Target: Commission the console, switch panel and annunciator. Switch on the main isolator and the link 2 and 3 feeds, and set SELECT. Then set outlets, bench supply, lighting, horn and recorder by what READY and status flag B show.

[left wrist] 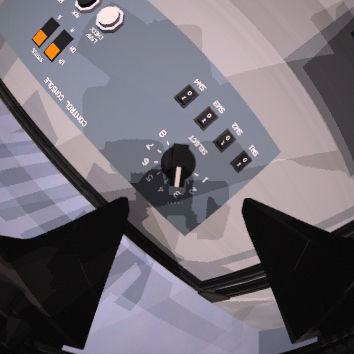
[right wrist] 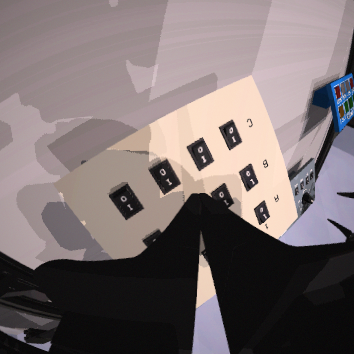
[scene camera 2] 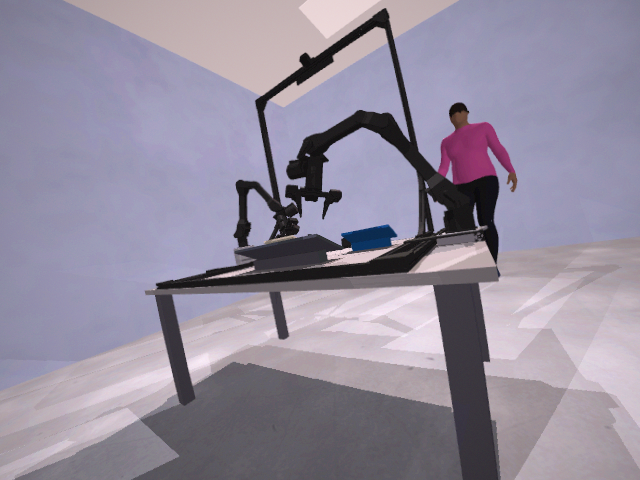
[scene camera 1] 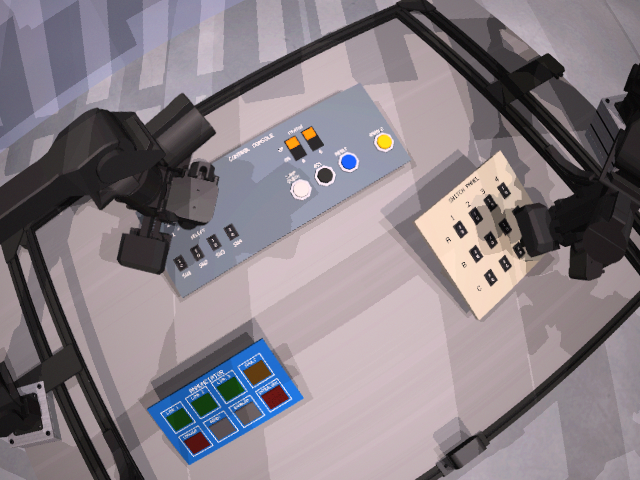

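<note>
The grey-blue control console has a SELECT knob with its white line toward 3. Rockers SW1 to SW4 sit beside it; their positions are too small to tell. Both status flags show orange at the UP end. The blue annunciator has dark tiles; READY is grey. My left gripper is open above the console's knob end. My right gripper is shut and empty over the cream switch panel, hiding some rockers.
White, black, blue and yellow buttons stand on the console. Black frame rails edge the table. A person in a pink top stands behind the table in scene camera 2.
</note>
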